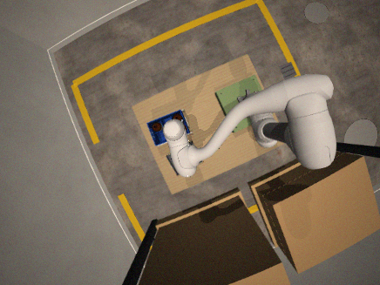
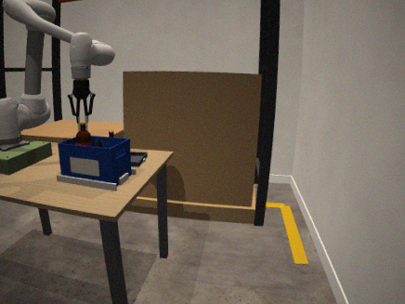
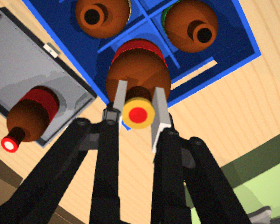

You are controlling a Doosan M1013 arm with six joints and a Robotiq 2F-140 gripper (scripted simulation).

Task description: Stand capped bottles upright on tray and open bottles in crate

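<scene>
Now: hand 8 cm above the brown capped bottle. The rest, counted from my hand: grey tray (25 cm to the left, 23 cm below, 4 cm ahead); blue crate (16 cm below, 10 cm ahead, 3 cm to the right); uncapped bottle (19 cm ahead, 16 cm below, 6 cm to the right).
</scene>
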